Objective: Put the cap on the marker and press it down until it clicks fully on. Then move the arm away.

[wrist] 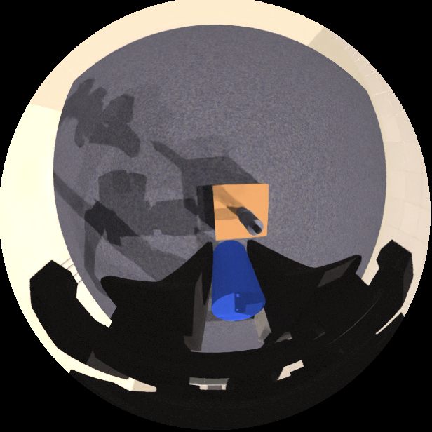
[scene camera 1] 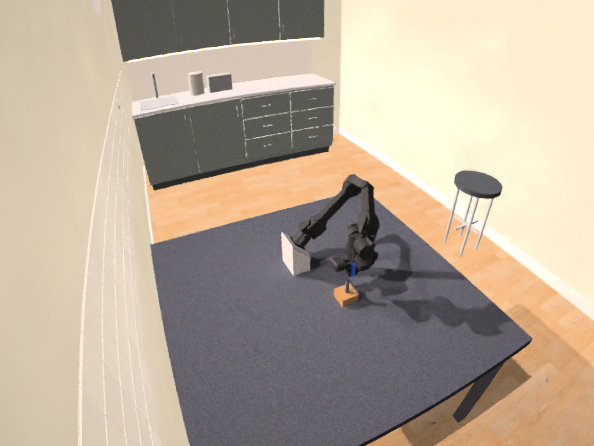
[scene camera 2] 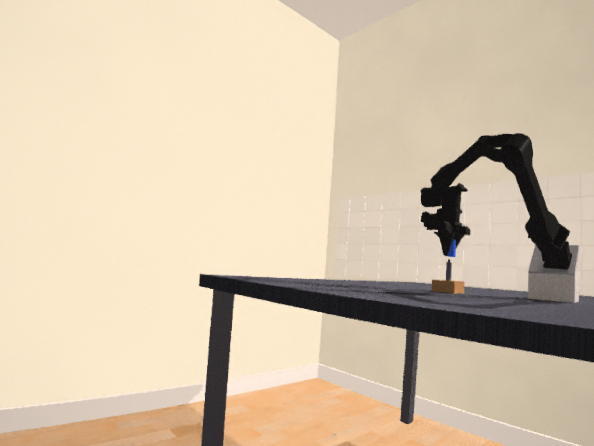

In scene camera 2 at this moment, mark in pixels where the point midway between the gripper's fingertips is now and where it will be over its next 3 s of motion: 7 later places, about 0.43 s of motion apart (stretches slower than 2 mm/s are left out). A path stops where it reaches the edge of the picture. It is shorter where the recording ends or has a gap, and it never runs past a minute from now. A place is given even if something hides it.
My gripper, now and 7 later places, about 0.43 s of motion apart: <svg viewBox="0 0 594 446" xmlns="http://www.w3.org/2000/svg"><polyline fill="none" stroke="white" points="447,255 452,256 456,256 453,257 453,266 452,272 453,269 454,267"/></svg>
